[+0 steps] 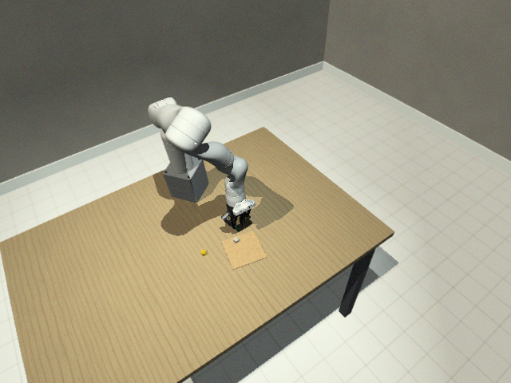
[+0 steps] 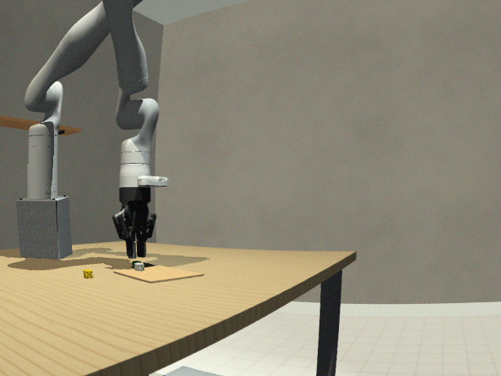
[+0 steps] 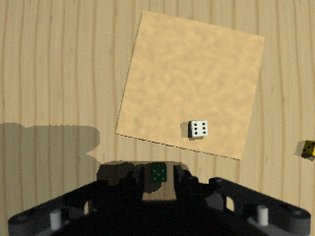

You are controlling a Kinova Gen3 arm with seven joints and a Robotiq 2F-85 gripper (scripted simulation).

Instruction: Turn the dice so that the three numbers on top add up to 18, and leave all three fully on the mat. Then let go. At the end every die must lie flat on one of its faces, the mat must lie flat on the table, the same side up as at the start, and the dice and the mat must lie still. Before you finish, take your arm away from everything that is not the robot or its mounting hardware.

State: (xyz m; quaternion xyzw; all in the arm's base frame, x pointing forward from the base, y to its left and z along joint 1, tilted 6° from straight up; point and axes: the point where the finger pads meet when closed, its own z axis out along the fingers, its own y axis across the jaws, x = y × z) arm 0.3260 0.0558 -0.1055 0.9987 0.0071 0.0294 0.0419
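Right now my hand is 30 mm above the green die. Also, from my hand: yellow die 170 mm to the right, 30 mm below, 20 mm ahead; white die 40 mm to the right, 40 mm ahead, 30 mm below; tan mat 90 mm ahead, 40 mm to the right, 40 mm below.
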